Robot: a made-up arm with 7 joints.
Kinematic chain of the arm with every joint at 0, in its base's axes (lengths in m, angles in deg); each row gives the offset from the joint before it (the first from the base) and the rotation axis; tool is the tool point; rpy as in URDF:
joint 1: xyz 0 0 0.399 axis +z
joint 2: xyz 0 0 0 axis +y
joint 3: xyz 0 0 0.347 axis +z
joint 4: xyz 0.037 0 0 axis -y
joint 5: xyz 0.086 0 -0.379 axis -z
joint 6: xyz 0 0 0 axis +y
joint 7: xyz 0.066 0 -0.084 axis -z
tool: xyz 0 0 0 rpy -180 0 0
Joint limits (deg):
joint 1: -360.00..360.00
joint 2: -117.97..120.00
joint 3: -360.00..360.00
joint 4: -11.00..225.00
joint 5: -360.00..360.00
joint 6: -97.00..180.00
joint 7: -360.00..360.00
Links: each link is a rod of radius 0.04 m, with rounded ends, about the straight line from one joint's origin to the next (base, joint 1, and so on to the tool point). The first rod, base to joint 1, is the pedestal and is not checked.
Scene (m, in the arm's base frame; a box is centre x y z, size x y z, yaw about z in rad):
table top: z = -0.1
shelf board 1: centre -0.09 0.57 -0 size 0.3 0.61 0.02 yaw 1.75
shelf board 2: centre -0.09 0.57 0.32 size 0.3 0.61 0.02 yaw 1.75
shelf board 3: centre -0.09 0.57 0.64 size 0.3 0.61 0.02 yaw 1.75
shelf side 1: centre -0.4 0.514 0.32 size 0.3 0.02 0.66 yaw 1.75
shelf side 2: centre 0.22 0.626 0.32 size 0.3 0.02 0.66 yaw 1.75
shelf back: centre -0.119 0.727 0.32 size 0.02 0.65 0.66 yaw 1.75
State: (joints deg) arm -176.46 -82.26 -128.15 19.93 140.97 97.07 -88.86
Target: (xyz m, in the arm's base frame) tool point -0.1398 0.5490 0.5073
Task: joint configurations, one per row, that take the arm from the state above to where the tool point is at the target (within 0.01 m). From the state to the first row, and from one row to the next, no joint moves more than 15 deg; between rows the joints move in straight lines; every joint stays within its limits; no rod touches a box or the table.
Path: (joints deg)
1: -167.26 -74.52 -116.27 12.46 138.53 94.61 -82.81
2: -158.06 -66.78 -104.38 4.99 136.10 92.15 -76.75
3: -153.05 -66.44 -102.62 19.41 137.85 92.60 -79.78
4: -148.04 -66.09 -100.86 33.82 139.60 93.05 -82.81
5: -143.03 -65.75 -99.10 48.24 141.35 93.50 -85.83
6: -138.02 -65.41 -97.33 62.65 143.10 93.95 -88.86

